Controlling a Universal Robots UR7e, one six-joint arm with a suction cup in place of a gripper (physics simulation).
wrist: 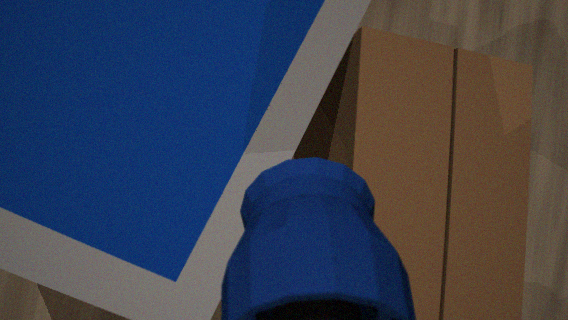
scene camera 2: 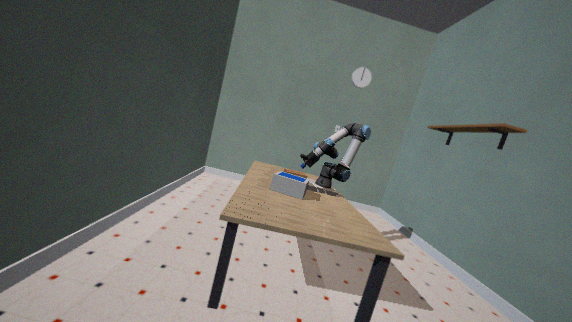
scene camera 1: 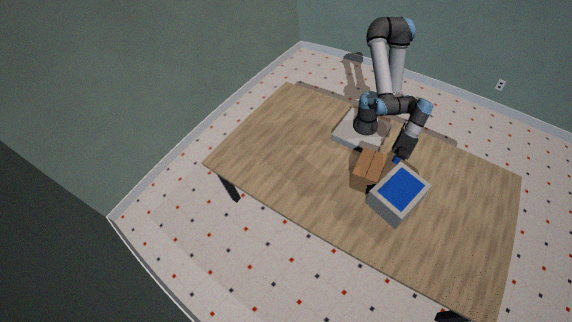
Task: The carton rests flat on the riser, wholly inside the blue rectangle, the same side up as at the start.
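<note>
The brown carton stands on the table beside the riser, with a dark seam along its top. The grey riser has the blue rectangle on its top, with no carton on it. My gripper, a blue suction cup, is open and holds nothing. It hangs above and between the carton and the riser's near corner, apart from both. In scene camera 2 the riser hides most of the carton.
The arm's base stands on a pale plate behind the carton. Small dark parts show beside the carton's lower corner near the riser. The wooden table carries them all. A wall shelf is far off to the right.
</note>
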